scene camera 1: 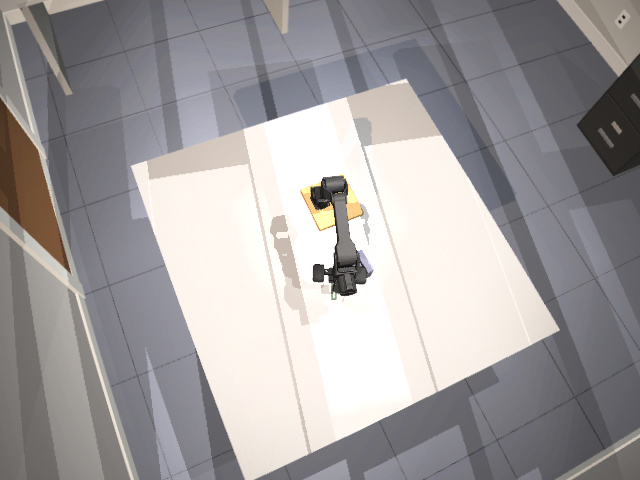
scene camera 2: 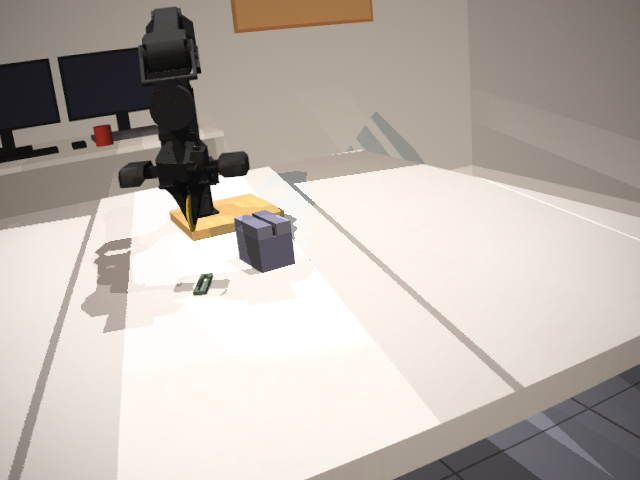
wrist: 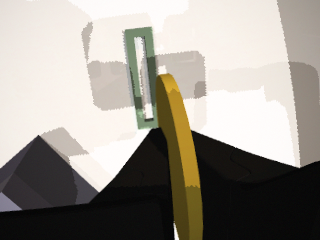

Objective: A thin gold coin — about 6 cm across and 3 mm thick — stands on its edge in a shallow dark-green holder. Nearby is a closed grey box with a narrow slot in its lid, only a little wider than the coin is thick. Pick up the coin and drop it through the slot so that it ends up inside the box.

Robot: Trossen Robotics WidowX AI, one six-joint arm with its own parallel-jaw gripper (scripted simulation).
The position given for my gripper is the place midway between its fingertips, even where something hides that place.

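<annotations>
Gold coin: held by my gripper (scene camera 2: 193, 224).
</annotations>
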